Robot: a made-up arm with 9 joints. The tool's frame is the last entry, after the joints.
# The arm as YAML. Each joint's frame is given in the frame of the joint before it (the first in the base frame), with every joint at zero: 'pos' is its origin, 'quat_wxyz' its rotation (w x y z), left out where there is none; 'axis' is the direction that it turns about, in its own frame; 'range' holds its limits. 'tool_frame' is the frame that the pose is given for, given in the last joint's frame.
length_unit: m
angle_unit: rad
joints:
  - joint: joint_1
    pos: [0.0, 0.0, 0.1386]
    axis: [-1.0, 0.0, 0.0]
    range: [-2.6, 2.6]
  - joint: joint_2
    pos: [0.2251, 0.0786, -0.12]
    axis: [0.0, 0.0, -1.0]
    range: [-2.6, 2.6]
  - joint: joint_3
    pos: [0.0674, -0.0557, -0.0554]
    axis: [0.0, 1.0, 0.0]
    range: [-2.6, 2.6]
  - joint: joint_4
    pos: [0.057, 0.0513, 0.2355]
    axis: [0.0, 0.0, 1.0]
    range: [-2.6, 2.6]
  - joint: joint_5
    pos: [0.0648, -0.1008, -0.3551]
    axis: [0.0, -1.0, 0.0]
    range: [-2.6, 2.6]
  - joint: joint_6
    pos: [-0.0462, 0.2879, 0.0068]
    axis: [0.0, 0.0, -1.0]
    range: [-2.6, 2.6]
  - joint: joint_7
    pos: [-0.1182, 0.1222, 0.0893]
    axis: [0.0, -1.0, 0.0]
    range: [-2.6, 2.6]
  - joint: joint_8
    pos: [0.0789, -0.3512, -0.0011]
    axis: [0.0, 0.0, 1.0]
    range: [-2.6, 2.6]
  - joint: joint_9
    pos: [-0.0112, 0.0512, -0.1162]
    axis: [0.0, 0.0, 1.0]
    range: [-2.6, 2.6]
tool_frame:
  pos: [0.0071, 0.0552, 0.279]
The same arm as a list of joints. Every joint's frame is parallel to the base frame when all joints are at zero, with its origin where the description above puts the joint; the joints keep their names.
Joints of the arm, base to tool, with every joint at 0 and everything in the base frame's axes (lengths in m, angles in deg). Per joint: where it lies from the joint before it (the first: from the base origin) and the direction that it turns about. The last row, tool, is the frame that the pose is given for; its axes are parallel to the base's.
joint_1: origin 0.0000 0.0000 0.1386 axis -1 0 0
joint_2: origin 0.2251 0.0786 -0.1200 axis 0 0 -1
joint_3: origin 0.0674 -0.0557 -0.0554 axis 0 1 0
joint_4: origin 0.0570 0.0513 0.2355 axis 0 0 1
joint_5: origin 0.0648 -0.1008 -0.3551 axis 0 -1 0
joint_6: origin -0.0462 0.2879 0.0068 axis 0 0 -1
joint_7: origin -0.1182 0.1222 0.0893 axis 0 -1 0
joint_8: origin 0.0789 -0.3512 -0.0011 axis 0 0 1
joint_9: origin -0.0112 0.0512 -0.1162 axis 0 0 1
tool: origin 0.0071 0.0552 0.2790
Joint limits (deg, base to tool): -148.97..148.97 -148.97..148.97 -148.97..148.97 -148.97..148.97 -148.97..148.97 -148.97..148.97 -148.97..148.97 -148.97..148.97 -148.97..148.97

